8 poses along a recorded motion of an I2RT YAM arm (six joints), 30 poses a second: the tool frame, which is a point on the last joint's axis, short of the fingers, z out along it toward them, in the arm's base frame.
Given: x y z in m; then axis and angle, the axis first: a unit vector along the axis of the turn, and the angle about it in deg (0 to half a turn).
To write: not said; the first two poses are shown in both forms.
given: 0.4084 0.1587 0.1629 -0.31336 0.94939 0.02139 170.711
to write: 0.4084 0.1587 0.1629 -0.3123 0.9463 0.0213 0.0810
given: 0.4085 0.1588 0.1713 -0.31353 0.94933 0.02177 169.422
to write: 0.4085 0.1588 0.1713 -0.3122 0.9453 0.0217 0.0922
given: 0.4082 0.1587 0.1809 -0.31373 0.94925 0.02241 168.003
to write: 0.4082 0.1587 0.1809 -0.3120 0.9441 0.0223 0.1045
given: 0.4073 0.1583 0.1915 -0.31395 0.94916 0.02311 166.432
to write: 0.4073 0.1583 0.1915 -0.3118 0.9425 0.0229 0.1181
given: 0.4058 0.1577 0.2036 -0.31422 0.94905 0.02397 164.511
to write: 0.4058 0.1577 0.2036 -0.3114 0.9404 0.0238 0.1348
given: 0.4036 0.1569 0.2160 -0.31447 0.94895 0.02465 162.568
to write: 0.4036 0.1569 0.2160 -0.3108 0.9380 0.0244 0.1515
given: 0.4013 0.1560 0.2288 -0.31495 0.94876 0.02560 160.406
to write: 0.4013 0.1560 0.2288 -0.3104 0.9349 0.0252 0.1702
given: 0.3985 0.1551 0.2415 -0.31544 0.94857 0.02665 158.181
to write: 0.3985 0.1551 0.2415 -0.3097 0.9314 0.0262 0.1893
